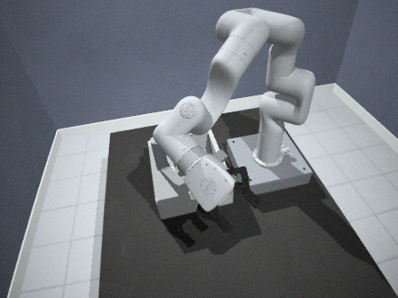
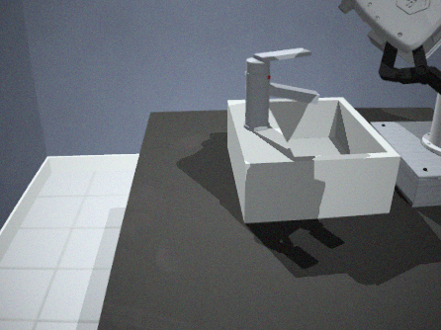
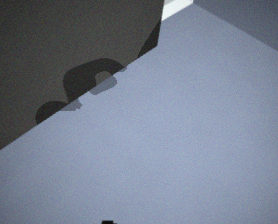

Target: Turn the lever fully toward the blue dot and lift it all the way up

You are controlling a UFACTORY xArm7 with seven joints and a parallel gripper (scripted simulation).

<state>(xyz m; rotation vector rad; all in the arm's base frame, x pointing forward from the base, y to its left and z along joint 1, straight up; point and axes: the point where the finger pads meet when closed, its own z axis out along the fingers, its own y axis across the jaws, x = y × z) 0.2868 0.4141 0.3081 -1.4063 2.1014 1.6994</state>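
Now: the flat lever 10 cm ahead of my hand, 47 cm to the right of it and 11 cm below it. The rest, counted from my hand: white sink basin 4 cm ahead, 45 cm to the right, 34 cm below; grey mixer tap 13 cm ahead, 46 cm to the right, 16 cm below.
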